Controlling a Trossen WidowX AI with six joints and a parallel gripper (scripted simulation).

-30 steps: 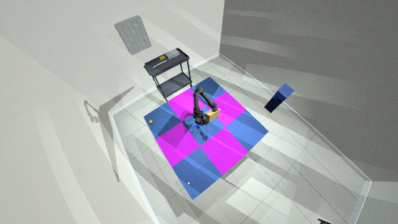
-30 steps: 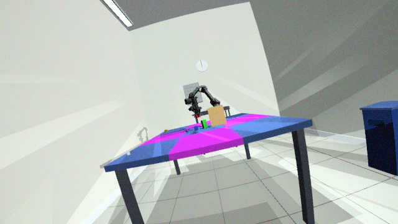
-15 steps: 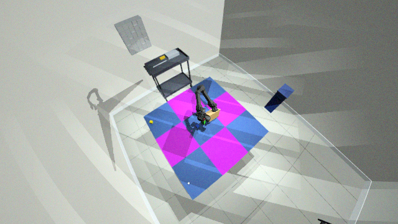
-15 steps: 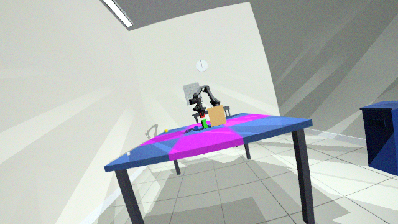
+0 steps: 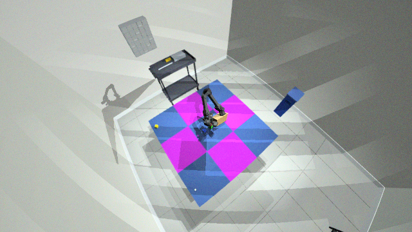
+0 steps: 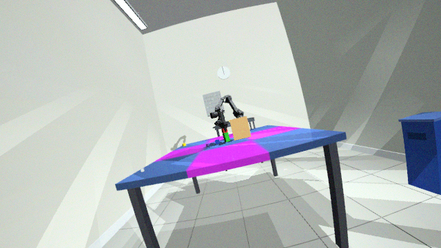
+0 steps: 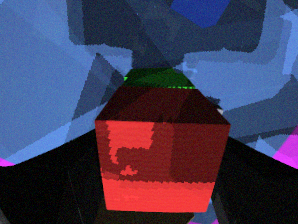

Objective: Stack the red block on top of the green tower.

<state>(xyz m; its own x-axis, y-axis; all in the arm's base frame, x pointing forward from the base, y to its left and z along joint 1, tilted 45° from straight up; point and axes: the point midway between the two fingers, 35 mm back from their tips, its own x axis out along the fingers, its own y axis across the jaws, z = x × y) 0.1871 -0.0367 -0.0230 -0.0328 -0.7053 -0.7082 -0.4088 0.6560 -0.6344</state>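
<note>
Right now my gripper tip is 10 mm below the red block. Also, from my gripper tip: blue block (100 mm ahead, 80 mm below); yellow block (620 mm ahead, 430 mm to the right, 80 mm below); purple block (200 mm ahead, 10 mm to the left, 90 mm below).
</note>
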